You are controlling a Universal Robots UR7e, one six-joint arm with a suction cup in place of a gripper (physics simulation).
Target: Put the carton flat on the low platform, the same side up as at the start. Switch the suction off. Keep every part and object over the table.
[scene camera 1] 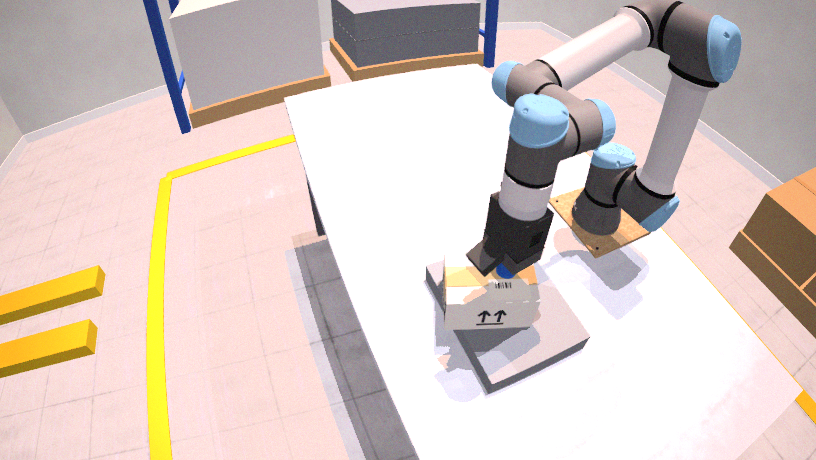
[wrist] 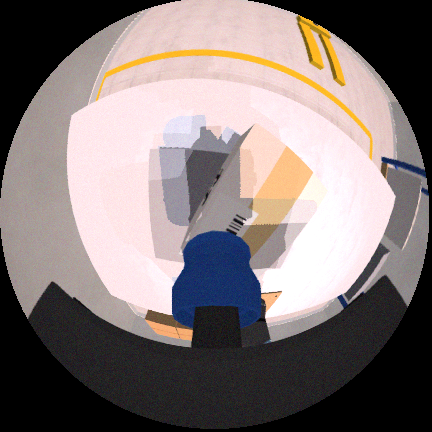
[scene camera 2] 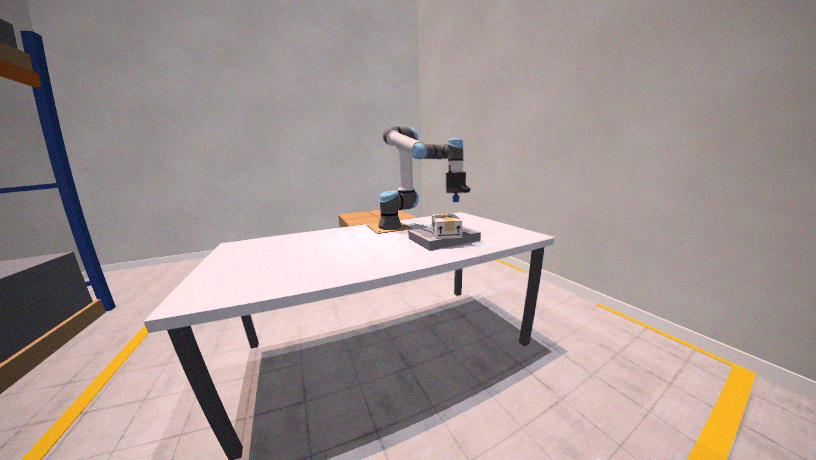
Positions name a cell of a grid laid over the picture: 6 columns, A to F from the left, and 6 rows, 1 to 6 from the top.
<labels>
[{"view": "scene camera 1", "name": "low grey platform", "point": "D5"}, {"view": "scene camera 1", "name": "carton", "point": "D4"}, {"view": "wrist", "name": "my suction cup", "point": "D4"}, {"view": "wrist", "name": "low grey platform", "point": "C3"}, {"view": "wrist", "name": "carton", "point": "D3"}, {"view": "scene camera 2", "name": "low grey platform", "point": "D4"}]
</labels>
